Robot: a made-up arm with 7 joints. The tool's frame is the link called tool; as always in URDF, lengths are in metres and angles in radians. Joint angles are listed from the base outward.
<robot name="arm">
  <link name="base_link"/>
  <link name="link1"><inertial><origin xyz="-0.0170 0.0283 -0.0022"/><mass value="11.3"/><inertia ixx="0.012" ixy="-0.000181" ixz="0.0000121" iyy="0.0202" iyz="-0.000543" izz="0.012"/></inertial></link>
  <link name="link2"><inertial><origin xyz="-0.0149 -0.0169 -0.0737"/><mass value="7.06"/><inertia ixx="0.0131" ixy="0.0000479" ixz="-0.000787" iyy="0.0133" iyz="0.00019" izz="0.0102"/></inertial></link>
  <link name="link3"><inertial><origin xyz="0.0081 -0.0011 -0.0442"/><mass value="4.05"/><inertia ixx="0.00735" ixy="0" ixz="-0.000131" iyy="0.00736" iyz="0" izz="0.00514"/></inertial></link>
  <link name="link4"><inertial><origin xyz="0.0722 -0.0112 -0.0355"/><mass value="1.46"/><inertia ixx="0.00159" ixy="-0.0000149" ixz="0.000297" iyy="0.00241" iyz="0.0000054" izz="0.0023"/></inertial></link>
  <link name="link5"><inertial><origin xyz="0.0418 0.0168 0.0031"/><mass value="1.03"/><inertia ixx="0.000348" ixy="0" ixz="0.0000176" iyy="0.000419" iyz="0" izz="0.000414"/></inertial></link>
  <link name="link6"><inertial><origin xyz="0.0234 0.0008 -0.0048"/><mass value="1.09"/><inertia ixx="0.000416" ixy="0" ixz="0" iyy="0.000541" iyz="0" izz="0.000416"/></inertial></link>
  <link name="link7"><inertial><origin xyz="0.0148 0.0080 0.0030"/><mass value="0.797"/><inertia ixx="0.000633" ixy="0" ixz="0.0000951" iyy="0.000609" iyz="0" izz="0.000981"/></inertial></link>
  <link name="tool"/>
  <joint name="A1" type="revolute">
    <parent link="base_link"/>
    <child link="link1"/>
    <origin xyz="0 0 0"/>
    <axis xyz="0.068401 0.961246 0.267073"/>
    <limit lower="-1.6" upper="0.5"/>
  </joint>
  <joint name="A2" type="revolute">
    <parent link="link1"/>
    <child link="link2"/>
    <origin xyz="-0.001 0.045 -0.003"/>
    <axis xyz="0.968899 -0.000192 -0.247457"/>
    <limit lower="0" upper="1.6"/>
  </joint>
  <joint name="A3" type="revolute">
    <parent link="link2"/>
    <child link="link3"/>
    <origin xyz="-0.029 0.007 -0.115"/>
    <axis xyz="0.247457 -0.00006 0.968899"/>
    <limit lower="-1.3" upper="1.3"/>
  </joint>
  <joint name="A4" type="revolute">
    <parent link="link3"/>
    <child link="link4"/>
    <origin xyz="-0.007 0 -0.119"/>
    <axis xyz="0.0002 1 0.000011"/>
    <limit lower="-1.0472" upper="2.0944"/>
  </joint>
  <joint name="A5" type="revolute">
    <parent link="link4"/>
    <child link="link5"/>
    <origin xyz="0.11 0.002 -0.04"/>
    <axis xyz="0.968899 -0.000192 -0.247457"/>
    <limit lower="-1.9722" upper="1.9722"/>
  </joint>
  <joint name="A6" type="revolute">
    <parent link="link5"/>
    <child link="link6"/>
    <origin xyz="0.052 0 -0.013"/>
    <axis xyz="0.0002 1 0.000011"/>
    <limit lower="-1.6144" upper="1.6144"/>
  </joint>
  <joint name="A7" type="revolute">
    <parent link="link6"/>
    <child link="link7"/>
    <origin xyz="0.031 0 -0.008"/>
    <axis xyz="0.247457 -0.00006 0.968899"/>
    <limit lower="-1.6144" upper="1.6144"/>
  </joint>
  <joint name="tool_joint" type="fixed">
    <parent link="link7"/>
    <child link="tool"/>
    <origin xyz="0 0 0" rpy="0 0.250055 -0.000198"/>
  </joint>
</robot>
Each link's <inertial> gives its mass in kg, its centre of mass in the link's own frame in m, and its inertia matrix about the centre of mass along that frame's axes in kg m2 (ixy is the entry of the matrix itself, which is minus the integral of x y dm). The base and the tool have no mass. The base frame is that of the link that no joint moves.
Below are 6 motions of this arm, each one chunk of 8 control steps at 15 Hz.
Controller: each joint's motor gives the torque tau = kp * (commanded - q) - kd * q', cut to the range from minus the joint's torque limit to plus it. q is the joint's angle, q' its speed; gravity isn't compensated. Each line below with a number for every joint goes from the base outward.
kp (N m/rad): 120 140 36 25 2.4 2.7 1.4
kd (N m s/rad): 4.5 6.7 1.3 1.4 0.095 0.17 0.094
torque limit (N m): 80 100 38 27 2.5 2.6 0.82
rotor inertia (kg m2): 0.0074 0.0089 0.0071 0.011 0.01 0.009 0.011
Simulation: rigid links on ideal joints. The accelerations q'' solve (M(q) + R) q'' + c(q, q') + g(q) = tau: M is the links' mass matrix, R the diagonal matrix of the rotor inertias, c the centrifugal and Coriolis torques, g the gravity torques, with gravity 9.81 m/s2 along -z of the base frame. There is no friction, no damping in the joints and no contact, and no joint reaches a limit. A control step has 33 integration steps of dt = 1/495 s. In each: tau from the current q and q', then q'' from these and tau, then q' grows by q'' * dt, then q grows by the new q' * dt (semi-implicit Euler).
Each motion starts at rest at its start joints. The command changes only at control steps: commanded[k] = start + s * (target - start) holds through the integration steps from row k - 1 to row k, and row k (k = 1, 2, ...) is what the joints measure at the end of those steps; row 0 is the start. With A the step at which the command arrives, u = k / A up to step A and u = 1 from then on. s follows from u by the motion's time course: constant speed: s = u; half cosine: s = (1 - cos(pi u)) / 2; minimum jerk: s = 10 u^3 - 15 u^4 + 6 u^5; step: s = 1 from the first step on.
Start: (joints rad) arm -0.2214 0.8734 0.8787 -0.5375 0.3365 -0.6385 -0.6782
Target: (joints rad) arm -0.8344 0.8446 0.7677 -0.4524 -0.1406 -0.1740 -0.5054
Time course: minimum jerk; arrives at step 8
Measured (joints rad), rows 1 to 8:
1: -0.2250 0.8133 0.8529 -0.5215 0.3428 -0.6663 -0.6801
2: -0.2406 0.7515 0.7749 -0.4564 0.3681 -0.7119 -0.6878
3: -0.3121 0.7255 0.7143 -0.3742 0.4079 -0.6991 -0.7081
4: -0.4374 0.7198 0.6911 -0.3148 0.3893 -0.5909 -0.7270
5: -0.5789 0.7241 0.6865 -0.2957 0.2504 -0.4100 -0.7185
6: -0.6937 0.7337 0.6941 -0.3144 0.0196 -0.2293 -0.6662
7: -0.7527 0.7444 0.7137 -0.3496 -0.1916 -0.1242 -0.5834
8: -0.7562 0.7494 0.7369 -0.3763 -0.2828 -0.1126 -0.5053

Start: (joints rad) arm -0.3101 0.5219 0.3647 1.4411 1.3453 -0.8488 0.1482
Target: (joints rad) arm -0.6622 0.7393 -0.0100 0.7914 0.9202 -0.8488 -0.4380
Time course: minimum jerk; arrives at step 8
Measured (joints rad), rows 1 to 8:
1: -0.3087 0.4947 0.3511 1.4461 1.3455 -0.7898 0.1410
2: -0.3127 0.4562 0.2983 1.4604 1.3878 -0.7301 0.1047
3: -0.3299 0.4492 0.2194 1.4400 1.4730 -0.7403 0.0146
4: -0.3723 0.4874 0.1263 1.3575 1.5220 -0.7841 -0.1313
5: -0.4452 0.5549 0.0396 1.2231 1.4644 -0.7941 -0.3066
6: -0.5364 0.6189 -0.0197 1.0686 1.2980 -0.7540 -0.4657
7: -0.6153 0.6548 -0.0476 0.9273 1.0819 -0.7138 -0.5603
8: -0.6515 0.6624 -0.0581 0.8344 0.9094 -0.7284 -0.5684

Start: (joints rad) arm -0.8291 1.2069 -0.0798 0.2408 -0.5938 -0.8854 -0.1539
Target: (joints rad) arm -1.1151 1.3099 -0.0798 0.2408 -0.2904 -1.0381 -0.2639
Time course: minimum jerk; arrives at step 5
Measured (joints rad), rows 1 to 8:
1: -0.7979 1.1646 -0.0971 0.2595 -0.5915 -0.9114 -0.1537
2: -0.7872 1.1199 -0.2394 0.3404 -0.5616 -0.9341 -0.1528
3: -0.8214 1.0988 -0.3750 0.4077 -0.4142 -0.8773 -0.1757
4: -0.8847 1.1136 -0.4056 0.4060 -0.1345 -0.8234 -0.2433
5: -0.9527 1.1493 -0.3364 0.3578 0.1272 -0.8688 -0.3395
6: -0.9995 1.1886 -0.2467 0.3072 0.1791 -0.9817 -0.4117
7: -1.0134 1.2161 -0.1921 0.2798 0.0182 -1.0832 -0.4269
8: -1.0066 1.2223 -0.1832 0.2810 -0.1942 -1.1426 -0.3880

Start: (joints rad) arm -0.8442 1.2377 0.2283 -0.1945 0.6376 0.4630 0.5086
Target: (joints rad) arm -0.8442 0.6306 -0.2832 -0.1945 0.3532 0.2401 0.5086
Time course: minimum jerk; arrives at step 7
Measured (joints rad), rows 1 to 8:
1: -0.8011 1.1809 0.2246 -0.2041 0.6457 0.4698 0.5197
2: -0.7584 1.0856 0.1076 -0.1605 0.6404 0.4860 0.5480
3: -0.7378 0.9522 -0.0590 -0.0678 0.5744 0.4798 0.5580
4: -0.7176 0.7959 -0.2268 0.0263 0.4357 0.4646 0.5325
5: -0.6936 0.6524 -0.3920 0.0840 0.2691 0.4527 0.4777
6: -0.6728 0.5548 -0.5288 0.0851 0.1472 0.4346 0.4106
7: -0.6649 0.5204 -0.5895 0.0418 0.1222 0.4007 0.3527
8: -0.6772 0.5325 -0.5520 0.0035 0.1905 0.3579 0.3276

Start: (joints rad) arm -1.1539 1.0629 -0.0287 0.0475 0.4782 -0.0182 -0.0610
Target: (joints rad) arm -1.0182 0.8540 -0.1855 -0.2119 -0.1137 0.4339 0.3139
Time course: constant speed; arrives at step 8
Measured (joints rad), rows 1 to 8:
1: -1.0830 1.0183 -0.0218 0.0217 0.4461 0.0079 -0.0410
2: -0.9931 0.9553 -0.1345 0.0493 0.3695 0.0661 0.0109
3: -0.9318 0.8876 -0.2886 0.1111 0.2844 0.1647 0.0463
4: -0.8840 0.8360 -0.3888 0.1320 0.1894 0.2848 0.0476
5: -0.8558 0.8108 -0.4159 0.1045 0.0704 0.3915 0.0398
6: -0.8560 0.8013 -0.3912 0.0584 -0.0620 0.4777 0.0556
7: -0.8725 0.7945 -0.3478 0.0065 -0.1742 0.5435 0.1099
8: -0.8832 0.7836 -0.3185 -0.0501 -0.2421 0.5845 0.1959

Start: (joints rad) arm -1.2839 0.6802 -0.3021 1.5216 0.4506 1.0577 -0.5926
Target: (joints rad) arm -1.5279 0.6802 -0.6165 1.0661 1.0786 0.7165 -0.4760
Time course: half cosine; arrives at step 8
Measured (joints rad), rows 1 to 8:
1: -1.2257 0.6559 -0.3215 1.5043 0.4590 1.0288 -0.5909
2: -1.1405 0.6027 -0.3668 1.5454 0.4547 0.9588 -0.5979
3: -1.0877 0.5650 -0.4150 1.5827 0.4271 0.9070 -0.6286
4: -1.0957 0.5641 -0.4710 1.5633 0.4336 0.8870 -0.6729
5: -1.1619 0.5885 -0.5380 1.4786 0.5369 0.8574 -0.7002
6: -1.2576 0.6133 -0.6011 1.3512 0.7438 0.7823 -0.6858
7: -1.3442 0.6216 -0.6461 1.2178 0.9914 0.6831 -0.6259
8: -1.3916 0.6123 -0.6723 1.1131 1.1832 0.6065 -0.5382

